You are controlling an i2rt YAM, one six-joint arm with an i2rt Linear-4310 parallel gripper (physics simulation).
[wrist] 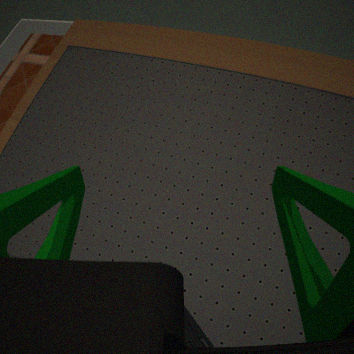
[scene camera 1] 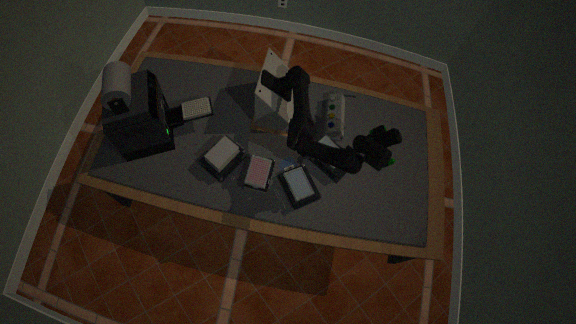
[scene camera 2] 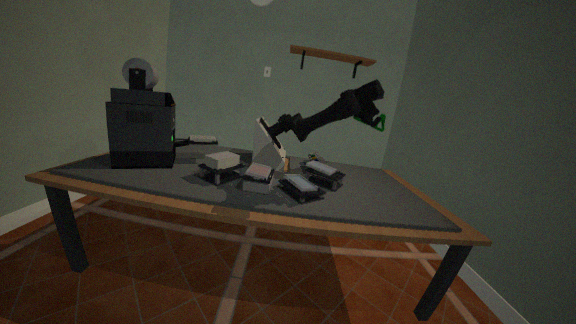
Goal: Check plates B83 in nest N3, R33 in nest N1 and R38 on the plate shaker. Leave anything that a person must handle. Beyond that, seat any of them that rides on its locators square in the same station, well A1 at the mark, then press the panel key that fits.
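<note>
My gripper is open and empty, high above the right part of the table. A thick pale plate sits on a dark raised stand. A pink-topped plate sits on a grey block-like station. A pale blue plate sits on a low dark stand. Another pale plate sits on a dark stand, partly under the arm in the first scene view. The key panel has green, yellow and blue keys. Labels, A1 marks and exact seating are too small to read.
A dark machine with a grey roll on top stands at the left. A pale well plate rests on its extended holder. The arm is mounted on a slanted white bracket near the back edge.
</note>
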